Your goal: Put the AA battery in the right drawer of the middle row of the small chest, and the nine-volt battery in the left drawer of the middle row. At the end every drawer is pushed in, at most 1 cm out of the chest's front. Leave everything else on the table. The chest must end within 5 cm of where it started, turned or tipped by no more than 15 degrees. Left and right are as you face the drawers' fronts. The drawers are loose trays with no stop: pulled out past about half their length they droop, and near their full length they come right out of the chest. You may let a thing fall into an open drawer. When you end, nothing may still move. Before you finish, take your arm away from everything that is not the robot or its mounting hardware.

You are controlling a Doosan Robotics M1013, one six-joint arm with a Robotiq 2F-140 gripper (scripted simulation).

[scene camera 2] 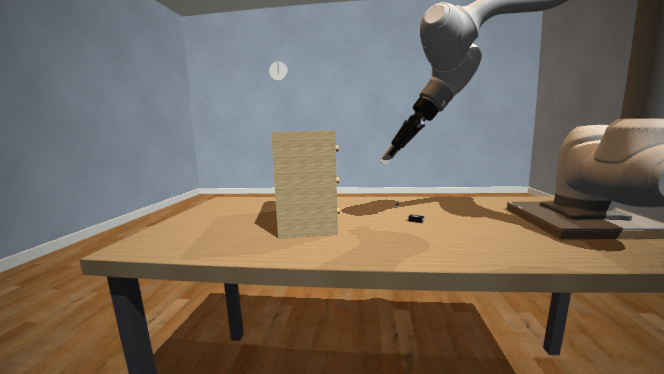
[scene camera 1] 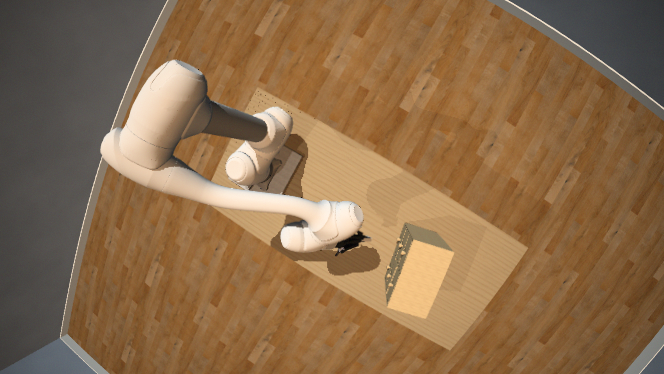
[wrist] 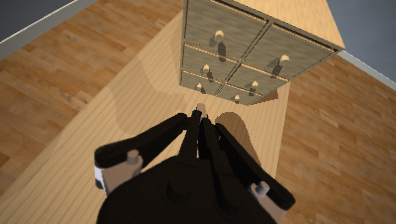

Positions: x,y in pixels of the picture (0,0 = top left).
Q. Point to a small wooden chest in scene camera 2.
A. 304,162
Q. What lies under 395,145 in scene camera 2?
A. My gripper.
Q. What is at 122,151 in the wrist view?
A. My gripper.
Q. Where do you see a small wooden chest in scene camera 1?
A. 428,259
